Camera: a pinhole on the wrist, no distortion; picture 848 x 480 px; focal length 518.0 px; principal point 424.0 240.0 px. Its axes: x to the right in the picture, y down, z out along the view. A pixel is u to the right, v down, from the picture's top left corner.
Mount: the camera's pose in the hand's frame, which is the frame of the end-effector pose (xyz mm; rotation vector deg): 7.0 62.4 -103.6 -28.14 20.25 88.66
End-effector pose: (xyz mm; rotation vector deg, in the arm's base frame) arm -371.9 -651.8 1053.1 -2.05 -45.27 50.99
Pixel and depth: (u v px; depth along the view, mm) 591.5 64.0 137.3
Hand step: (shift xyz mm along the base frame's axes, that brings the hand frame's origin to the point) -98.9 142.7 -37.4
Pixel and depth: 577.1 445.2 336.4
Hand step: -349.0 59.1 -111.3
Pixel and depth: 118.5 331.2 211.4
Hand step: -147.5 -34.1 49.1
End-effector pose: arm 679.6 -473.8 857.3 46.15 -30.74 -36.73
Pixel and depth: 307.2 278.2 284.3
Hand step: -91.3 24.9 211.5
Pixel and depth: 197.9 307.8 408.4
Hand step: -238.8 -41.6 268.9
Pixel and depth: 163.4 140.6 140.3
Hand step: 2.1 -1.9 94.7
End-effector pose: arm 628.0 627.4 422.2 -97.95 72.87 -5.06
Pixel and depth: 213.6 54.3 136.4
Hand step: -15.5 -3.2 -105.6
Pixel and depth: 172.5 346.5 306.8
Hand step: 28.3 212.8 -147.4
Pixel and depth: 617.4 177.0 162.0
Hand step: -129.3 -3.7 -150.4
